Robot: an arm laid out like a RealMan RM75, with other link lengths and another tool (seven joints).
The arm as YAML. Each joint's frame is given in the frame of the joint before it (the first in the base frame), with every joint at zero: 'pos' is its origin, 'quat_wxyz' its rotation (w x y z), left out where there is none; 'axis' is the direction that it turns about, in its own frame. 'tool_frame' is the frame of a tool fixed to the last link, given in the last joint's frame.
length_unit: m
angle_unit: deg
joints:
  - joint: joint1
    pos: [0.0, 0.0, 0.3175]
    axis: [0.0, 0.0, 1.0]
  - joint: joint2
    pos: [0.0, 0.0, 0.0]
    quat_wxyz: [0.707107, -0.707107, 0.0, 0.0]
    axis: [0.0, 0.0, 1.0]
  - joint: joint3
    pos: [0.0, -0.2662, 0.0]
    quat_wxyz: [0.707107, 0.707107, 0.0, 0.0]
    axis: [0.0, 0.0, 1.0]
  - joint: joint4
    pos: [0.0, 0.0, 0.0]
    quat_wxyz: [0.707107, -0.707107, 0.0, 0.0]
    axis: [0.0, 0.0, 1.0]
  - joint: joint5
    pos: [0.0, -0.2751, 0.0]
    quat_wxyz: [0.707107, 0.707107, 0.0, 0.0]
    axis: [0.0, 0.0, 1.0]
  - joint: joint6
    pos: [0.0, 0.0, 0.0]
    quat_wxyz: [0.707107, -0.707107, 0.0, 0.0]
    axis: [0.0, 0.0, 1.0]
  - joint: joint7
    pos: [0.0, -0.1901, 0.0]
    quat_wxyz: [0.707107, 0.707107, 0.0, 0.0]
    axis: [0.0, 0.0, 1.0]
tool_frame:
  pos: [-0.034, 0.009, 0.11]
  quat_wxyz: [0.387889, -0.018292, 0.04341, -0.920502]
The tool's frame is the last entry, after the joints.
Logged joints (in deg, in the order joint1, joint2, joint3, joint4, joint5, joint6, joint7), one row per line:
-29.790 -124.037 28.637 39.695 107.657 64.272 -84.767
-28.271 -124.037 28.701 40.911 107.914 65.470 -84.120
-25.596 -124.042 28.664 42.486 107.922 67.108 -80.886
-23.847 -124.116 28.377 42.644 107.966 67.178 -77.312
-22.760 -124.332 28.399 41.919 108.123 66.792 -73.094
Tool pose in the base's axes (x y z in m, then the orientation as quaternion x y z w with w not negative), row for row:
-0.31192 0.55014 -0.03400 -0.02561 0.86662 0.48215 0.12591
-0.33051 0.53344 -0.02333 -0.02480 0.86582 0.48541 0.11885
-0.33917 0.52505 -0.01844 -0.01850 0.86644 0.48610 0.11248
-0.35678 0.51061 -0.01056 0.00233 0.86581 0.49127 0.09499
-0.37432 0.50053 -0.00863 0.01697 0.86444 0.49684 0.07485
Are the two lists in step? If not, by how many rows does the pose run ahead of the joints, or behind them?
The pose runs 1 row behind the joints: the pose in row i belongs to the joints in row i - 1.
